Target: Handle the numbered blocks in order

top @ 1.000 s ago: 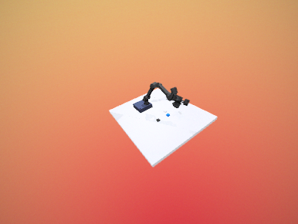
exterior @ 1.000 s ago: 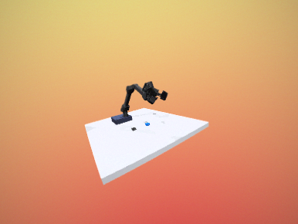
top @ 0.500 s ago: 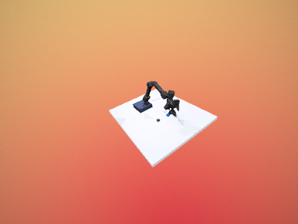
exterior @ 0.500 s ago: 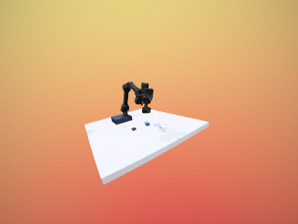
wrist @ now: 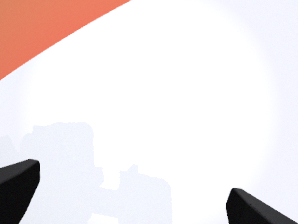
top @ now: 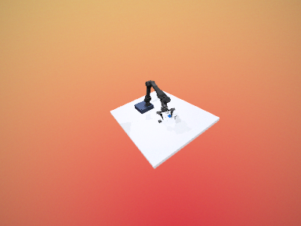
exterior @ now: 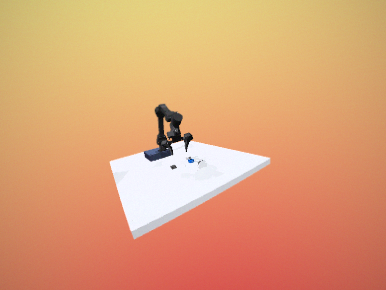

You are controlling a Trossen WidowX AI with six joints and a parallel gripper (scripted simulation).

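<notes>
The dark block lies 17 cm behind my gripper tip, 1 cm to the left of it and 14 cm below it. Round my gripper tip: blue block: 17 cm behind, 15 cm to the left, 14 cm below; white block: 26 cm behind, 17 cm to the left, 14 cm below.
</notes>
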